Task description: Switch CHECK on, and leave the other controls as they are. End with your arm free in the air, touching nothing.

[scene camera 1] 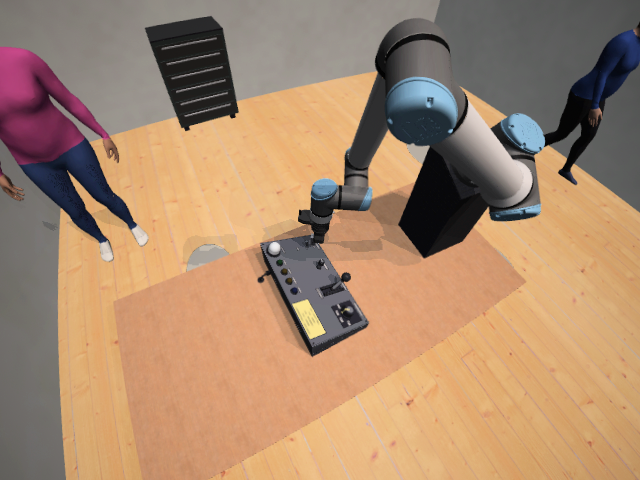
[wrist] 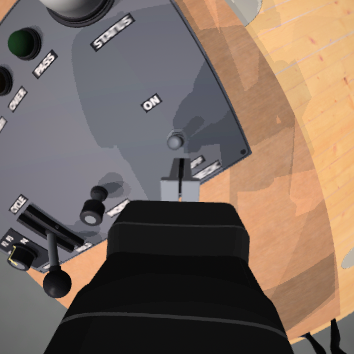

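Note:
The CHECK toggle (scene camera 1: 308, 242) (wrist: 175, 141) is a small grey round-tipped lever at the far end of the dark control panel (scene camera 1: 305, 258) (wrist: 120, 165). In the wrist view its ON label (wrist: 151, 102) lies up and to the left; the OFF label (wrist: 198, 161) and CHECK label (wrist: 207, 170) are partly hidden by the fingers. The lever's exact tilt is hard to tell. My gripper (scene camera 1: 318, 240) (wrist: 181, 168) is shut and empty. Its fingertips are close beside the lever, on the OFF-label side; a small gap shows in the wrist view.
The panel also bears a white STATUS dome (scene camera 1: 273, 248), a MODE toggle (scene camera 1: 321, 264) (wrist: 93, 207), a ball-topped CYCLE lever (scene camera 1: 345, 277) (wrist: 57, 283), a rotary knob (scene camera 1: 347, 310) (wrist: 21, 258) and a green lamp (scene camera 1: 279, 262) (wrist: 23, 43). A side lever (scene camera 1: 261, 279) sticks out. Two people stand farther off.

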